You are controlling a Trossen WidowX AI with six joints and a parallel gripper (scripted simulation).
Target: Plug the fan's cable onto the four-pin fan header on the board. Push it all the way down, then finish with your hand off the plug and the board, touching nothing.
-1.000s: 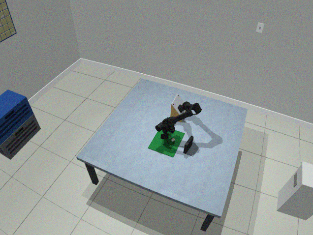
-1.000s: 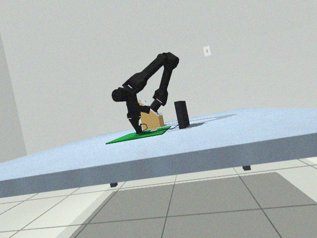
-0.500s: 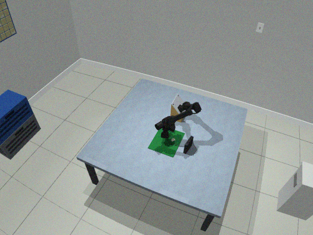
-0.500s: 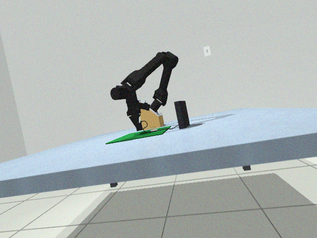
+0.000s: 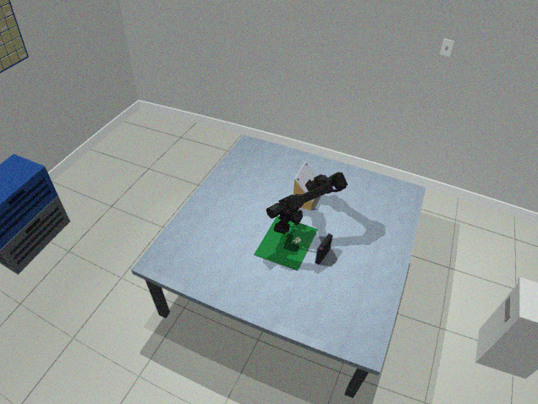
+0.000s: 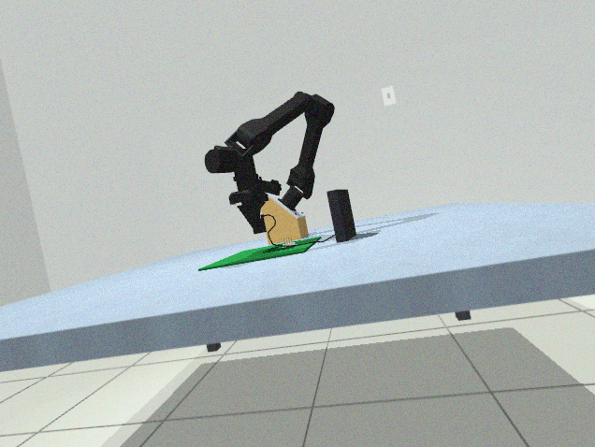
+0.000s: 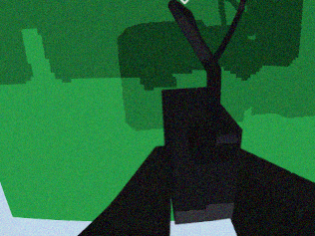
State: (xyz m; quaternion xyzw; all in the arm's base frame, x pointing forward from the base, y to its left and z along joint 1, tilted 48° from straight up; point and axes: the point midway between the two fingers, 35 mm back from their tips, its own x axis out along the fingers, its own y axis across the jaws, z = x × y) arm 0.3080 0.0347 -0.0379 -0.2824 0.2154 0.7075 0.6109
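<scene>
The white four-pin header lies 80 mm to the left of my gripper tip, 60 mm below it and 10 mm behind it. Also, from my gripper tip: black fan (220 mm to the left, 20 mm ahead); black fan plug (10 mm to the left, 10 mm above); green board (80 mm below, 30 mm to the left, 20 mm ahead).
</scene>
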